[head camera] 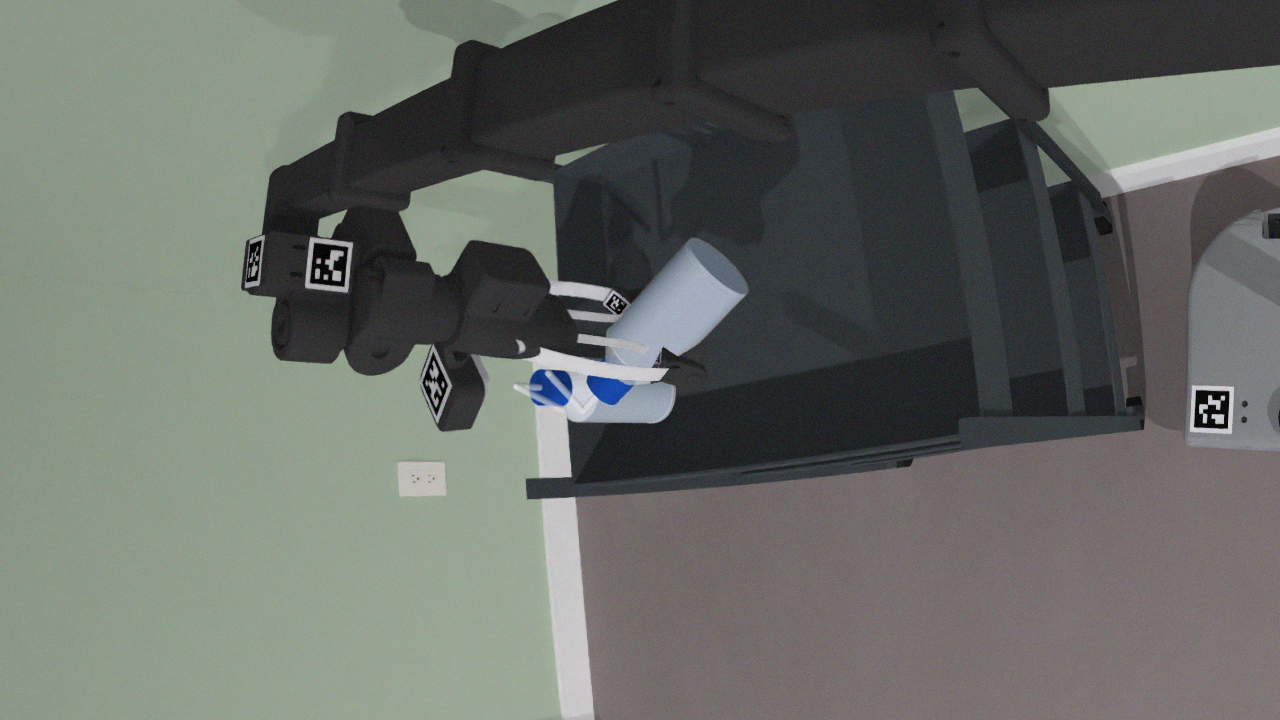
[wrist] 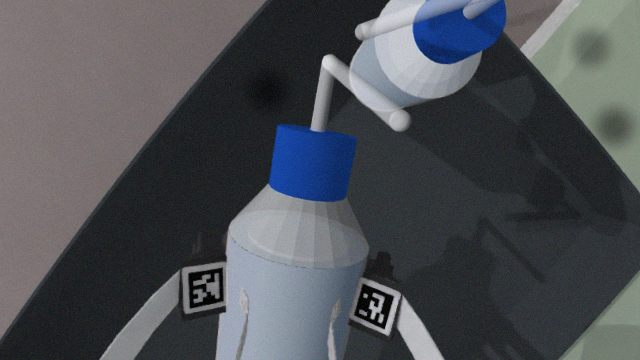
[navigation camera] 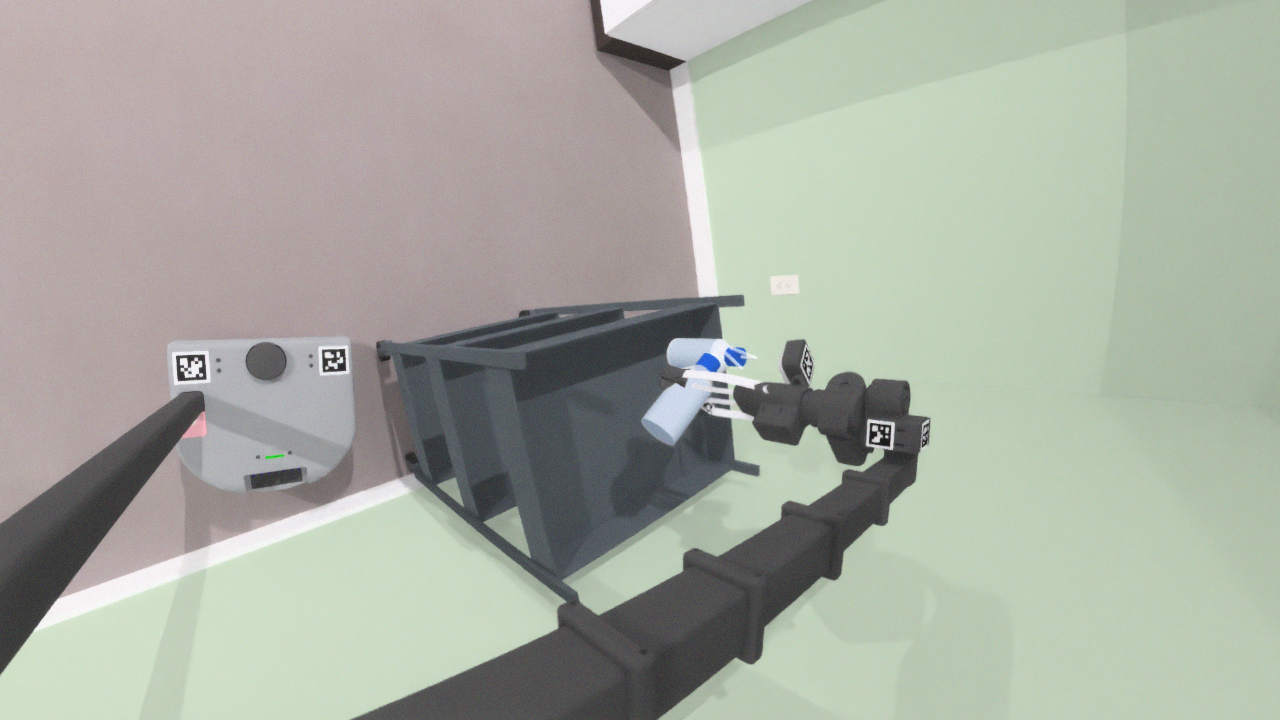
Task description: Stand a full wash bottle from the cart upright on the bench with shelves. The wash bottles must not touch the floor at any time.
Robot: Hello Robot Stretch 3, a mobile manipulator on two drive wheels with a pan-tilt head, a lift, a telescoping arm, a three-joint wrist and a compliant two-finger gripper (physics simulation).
Labels:
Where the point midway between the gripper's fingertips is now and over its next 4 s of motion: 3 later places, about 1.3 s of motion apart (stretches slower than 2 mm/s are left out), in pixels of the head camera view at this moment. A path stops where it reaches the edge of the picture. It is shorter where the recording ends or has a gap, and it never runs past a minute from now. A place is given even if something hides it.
My gripper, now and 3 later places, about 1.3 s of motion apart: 683,339; 585,328; 479,369; 164,622

